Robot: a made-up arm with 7 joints.
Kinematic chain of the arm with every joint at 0, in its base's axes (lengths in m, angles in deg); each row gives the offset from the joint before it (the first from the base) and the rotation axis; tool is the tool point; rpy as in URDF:
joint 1: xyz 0 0 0.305 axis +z
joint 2: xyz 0 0 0 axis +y
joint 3: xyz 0 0 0.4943 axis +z
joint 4: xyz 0.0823 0 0 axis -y
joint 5: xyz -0.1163 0 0.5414 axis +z
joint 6: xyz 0 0 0 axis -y
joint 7: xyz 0.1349 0 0 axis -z
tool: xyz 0 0 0 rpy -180 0 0
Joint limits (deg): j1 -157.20..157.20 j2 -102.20..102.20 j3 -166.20..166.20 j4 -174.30..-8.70 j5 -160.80..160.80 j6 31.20..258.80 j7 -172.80..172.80
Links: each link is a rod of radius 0.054 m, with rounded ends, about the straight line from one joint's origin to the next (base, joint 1, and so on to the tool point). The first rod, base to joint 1, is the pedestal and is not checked.
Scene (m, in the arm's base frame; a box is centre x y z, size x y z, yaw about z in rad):
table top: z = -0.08
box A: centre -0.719 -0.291 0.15 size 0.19 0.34 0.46 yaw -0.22
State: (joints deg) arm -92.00 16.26 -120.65 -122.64 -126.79 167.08 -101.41
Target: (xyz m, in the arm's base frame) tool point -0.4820 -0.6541 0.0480
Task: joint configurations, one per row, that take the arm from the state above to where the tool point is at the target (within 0.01 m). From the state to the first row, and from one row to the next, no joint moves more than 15 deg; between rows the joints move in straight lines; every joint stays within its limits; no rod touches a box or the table.
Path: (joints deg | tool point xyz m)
1: -88.18 27.49 -118.15 -112.89 -127.97 161.36 -96.04 | -0.6090 0.0286 0.6699
2: -84.36 38.73 -115.65 -103.15 -129.15 155.63 -90.66 | -0.6357 -0.1510 0.7424
3: -80.54 49.96 -113.15 -93.40 -130.33 149.91 -85.29 | -0.6201 -0.3663 0.7718
4: -81.22 55.93 -100.55 -94.01 -126.45 151.39 -89.32 | -0.6275 -0.4956 0.6109
5: -81.90 61.90 -87.95 -94.62 -122.57 152.87 -93.35 | -0.6064 -0.5892 0.4283
6: -82.57 67.88 -75.35 -95.22 -118.68 154.35 -97.38 | -0.5572 -0.6424 0.2362
7: -83.25 73.85 -62.75 -95.83 -114.80 155.83 -101.41 | -0.4820 -0.6541 0.0480

